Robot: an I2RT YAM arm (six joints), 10 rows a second.
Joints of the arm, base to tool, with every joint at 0 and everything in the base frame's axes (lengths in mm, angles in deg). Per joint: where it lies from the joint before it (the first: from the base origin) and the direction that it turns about. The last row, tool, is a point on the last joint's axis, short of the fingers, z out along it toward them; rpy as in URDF.
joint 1: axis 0 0 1 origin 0 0 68
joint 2: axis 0 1 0 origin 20 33.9 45.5
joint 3: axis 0 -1 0 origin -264 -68.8 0
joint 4: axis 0 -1 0 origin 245 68.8 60
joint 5: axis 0 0 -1 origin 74 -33.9 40.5
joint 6: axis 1 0 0 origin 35.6 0 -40.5
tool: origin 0 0 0 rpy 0 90 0
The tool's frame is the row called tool.
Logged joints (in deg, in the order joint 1, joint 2, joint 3, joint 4, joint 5, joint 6), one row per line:
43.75, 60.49, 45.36, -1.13, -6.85, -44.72
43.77, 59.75, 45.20, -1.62, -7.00, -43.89
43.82, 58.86, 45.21, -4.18, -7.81, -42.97
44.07, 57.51, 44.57, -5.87, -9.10, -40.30
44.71, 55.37, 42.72, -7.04, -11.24, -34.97
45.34, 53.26, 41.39, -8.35, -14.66, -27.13
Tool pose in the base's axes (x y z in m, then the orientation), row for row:
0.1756, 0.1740, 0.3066, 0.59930, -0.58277, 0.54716, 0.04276
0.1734, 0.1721, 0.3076, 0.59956, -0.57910, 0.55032, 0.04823
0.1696, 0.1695, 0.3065, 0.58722, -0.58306, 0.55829, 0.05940
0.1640, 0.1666, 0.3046, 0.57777, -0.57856, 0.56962, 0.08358
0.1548, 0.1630, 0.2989, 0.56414, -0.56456, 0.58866, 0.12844
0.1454, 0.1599, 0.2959, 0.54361, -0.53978, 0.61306, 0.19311
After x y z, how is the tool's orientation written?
As a quaternion, w x y z.
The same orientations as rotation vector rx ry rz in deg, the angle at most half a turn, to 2 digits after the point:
-77.43, 72.70, 5.68
-76.93, 73.11, 6.41
-77.85, 74.55, 7.93
-77.56, 76.36, 11.20
-76.11, 79.36, 17.32
-73.40, 83.37, 26.26

